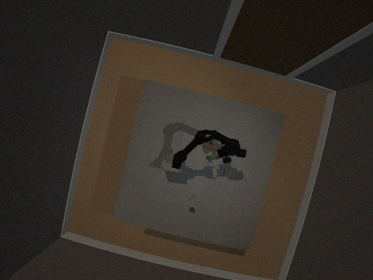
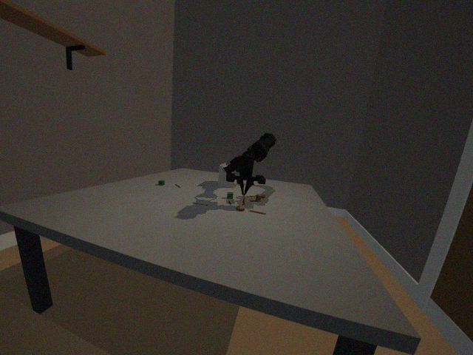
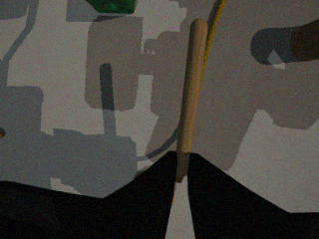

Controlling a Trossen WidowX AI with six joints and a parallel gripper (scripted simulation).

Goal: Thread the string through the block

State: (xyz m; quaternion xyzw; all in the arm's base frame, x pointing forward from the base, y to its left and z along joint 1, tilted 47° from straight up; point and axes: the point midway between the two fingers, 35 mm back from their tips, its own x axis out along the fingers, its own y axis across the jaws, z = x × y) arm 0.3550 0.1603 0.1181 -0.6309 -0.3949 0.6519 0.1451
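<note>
Right now the wooden disc is 6 cm ahead of my gripper tip and 5 cm below it. Round my gripper tip: green cube 9 cm behind, 9 cm to the right, 4 cm below; thin wooden stick 1 cm behind.
</note>
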